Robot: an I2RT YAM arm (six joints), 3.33 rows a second.
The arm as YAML. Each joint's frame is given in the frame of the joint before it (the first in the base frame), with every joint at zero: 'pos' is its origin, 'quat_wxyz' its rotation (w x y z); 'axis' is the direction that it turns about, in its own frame. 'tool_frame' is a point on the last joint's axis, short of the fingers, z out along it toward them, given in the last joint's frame.
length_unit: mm
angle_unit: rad
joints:
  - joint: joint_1
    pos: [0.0, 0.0, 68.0]
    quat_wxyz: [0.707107, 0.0, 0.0, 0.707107]
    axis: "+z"
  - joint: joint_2
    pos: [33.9, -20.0, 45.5]
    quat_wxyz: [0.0, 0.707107, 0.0, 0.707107]
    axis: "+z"
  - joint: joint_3
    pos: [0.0, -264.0, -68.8]
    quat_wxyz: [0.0, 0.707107, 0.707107, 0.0]
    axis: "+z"
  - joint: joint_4
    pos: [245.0, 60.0, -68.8]
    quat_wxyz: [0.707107, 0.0, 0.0, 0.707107]
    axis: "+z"
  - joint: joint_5
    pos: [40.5, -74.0, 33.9]
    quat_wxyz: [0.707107, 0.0, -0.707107, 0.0]
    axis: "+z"
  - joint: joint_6
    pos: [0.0, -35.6, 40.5]
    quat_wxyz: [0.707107, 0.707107, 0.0, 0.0]
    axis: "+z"
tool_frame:
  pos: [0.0, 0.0, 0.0]
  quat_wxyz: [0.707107, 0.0, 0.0, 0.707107]
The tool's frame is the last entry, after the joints.
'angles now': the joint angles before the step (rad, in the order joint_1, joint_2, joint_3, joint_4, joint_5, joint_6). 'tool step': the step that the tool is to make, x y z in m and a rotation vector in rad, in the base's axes. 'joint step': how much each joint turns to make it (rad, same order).
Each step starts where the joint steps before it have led.
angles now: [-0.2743, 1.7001, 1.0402, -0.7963, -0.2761, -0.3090]
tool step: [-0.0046, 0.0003, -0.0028, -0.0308, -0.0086, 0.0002]
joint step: [-0.0001, -0.0180, -0.0325, 0.0301, 0.0271, -0.0038]
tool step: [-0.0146, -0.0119, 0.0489, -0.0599, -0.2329, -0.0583]
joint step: [-0.0561, -0.1943, -0.0188, 0.0660, -0.0112, 0.0056]
